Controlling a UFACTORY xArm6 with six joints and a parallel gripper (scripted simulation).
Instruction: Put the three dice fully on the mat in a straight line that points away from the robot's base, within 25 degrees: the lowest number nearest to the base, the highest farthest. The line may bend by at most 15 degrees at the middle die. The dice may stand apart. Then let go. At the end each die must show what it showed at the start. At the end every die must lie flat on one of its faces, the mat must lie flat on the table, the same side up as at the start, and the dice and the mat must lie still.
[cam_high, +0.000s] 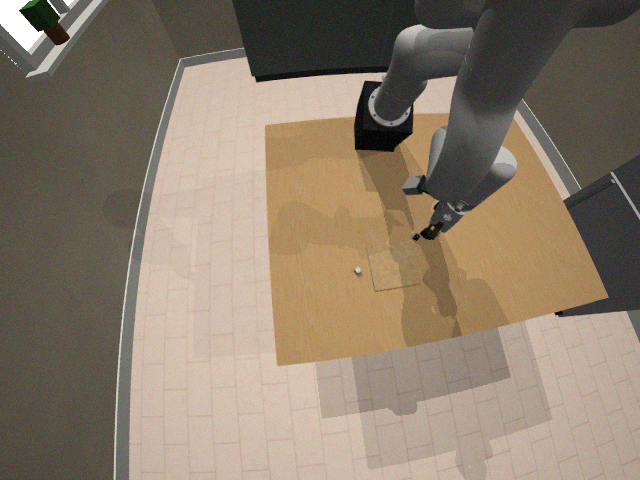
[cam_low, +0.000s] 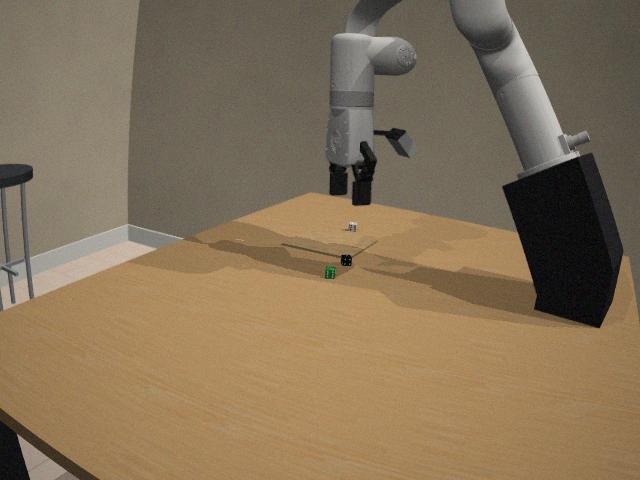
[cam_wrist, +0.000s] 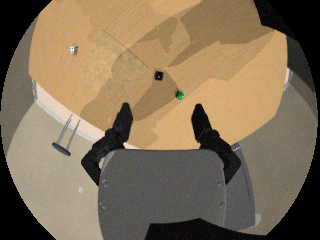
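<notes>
Right now the black die is 12 cm below my hand. Round my hand: white die 21 cm to the right, 12 cm below, 8 cm ahead; thin tan mat 12 cm below, 10 cm to the right, 8 cm ahead; green die 12 cm below, 7 cm to the left, 1 cm behind.
</notes>
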